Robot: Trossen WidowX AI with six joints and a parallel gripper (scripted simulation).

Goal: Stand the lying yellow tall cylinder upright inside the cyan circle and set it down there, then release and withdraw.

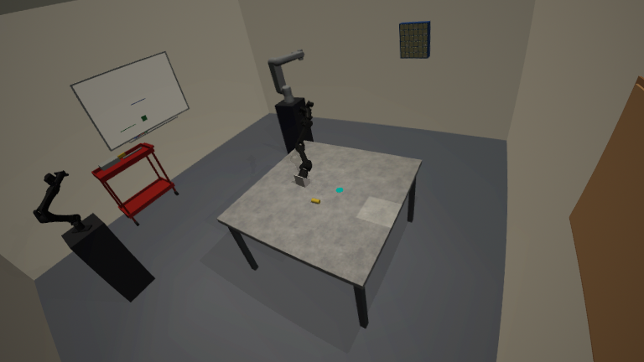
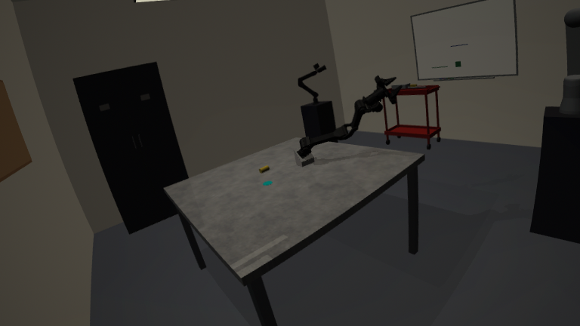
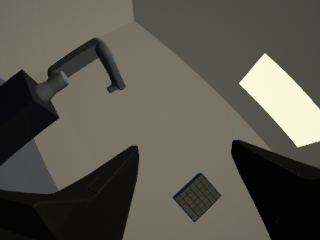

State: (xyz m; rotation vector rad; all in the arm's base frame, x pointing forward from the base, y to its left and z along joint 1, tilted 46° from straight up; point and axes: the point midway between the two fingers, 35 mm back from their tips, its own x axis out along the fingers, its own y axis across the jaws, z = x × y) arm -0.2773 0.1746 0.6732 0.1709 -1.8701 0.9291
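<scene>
Now: gripper tip 80 cm to the left of the yellow tall cylinder, 47 cm short of it and 46 cm above it. The rest, counted from my gripper tip: cyan circle: 61 cm to the right, 58 cm ahead, 48 cm below.
</scene>
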